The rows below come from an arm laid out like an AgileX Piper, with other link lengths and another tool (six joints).
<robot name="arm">
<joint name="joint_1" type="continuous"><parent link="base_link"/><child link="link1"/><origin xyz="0 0 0.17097" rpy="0 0 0"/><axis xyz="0 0 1"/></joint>
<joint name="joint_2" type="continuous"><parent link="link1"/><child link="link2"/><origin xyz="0 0 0" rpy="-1.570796 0 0"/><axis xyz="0 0 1"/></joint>
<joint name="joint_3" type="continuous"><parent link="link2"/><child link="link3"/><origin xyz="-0.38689 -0.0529 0" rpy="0 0 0"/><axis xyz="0 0 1"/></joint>
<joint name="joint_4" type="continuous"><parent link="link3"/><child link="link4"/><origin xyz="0.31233 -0.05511 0" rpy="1.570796 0 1.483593"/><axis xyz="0 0 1"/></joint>
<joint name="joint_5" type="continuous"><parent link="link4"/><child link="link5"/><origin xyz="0 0 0" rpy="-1.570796 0 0"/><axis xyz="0 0 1"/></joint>
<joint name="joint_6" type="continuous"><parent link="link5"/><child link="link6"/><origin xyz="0 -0.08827 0" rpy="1.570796 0 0"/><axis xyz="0 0 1"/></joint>
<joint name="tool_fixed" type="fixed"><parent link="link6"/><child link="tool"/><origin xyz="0.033 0.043 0.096" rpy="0 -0.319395 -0.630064"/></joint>
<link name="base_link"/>
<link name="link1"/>
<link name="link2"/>
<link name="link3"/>
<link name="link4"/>
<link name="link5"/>
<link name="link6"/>
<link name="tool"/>
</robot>
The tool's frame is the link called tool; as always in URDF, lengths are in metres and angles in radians. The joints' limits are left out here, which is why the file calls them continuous.
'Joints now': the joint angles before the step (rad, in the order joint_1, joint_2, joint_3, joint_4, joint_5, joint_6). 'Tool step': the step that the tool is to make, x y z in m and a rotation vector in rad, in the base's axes. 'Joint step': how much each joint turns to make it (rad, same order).
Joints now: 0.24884, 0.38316, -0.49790, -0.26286, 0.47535, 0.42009
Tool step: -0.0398, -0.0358, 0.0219, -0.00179, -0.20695, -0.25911
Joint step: -0.26575, -0.22262, -0.00006, 0.01066, 0.01391, -0.03755
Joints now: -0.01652, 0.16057, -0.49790, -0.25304, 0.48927, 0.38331
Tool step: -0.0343, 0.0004, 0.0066, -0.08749, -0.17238, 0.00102
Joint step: -0.00996, -0.16062, 0.02086, 0.00966, -0.04564, -0.08744
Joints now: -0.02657, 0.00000, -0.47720, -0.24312, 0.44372, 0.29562
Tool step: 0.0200, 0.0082, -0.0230, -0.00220, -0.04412, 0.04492
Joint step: -0.00185, 0.00010, 0.11923, 0.03122, -0.16861, -0.01000
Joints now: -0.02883, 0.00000, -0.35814, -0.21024, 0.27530, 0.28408
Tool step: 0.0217, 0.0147, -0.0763, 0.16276, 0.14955, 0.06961
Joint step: -0.01222, -0.00002, 0.18860, 0.25063, -0.03471, -0.07735
